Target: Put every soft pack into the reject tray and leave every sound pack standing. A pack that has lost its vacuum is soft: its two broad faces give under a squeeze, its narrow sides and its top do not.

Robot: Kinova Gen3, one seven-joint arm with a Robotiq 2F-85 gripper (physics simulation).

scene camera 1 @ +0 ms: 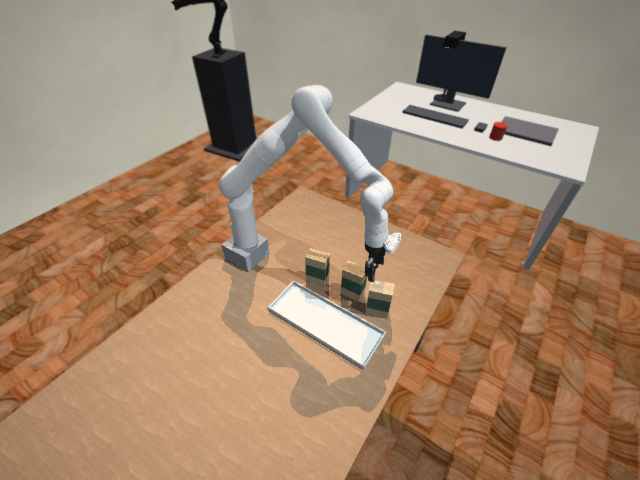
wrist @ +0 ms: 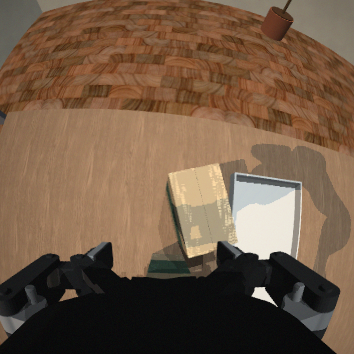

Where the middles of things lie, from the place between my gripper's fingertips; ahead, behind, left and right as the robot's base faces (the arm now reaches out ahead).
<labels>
Right now the white reject tray (scene camera 1: 354,338) is 17 cm to the right of my hand, 15 cm below it and 11 cm behind it.
</labels>
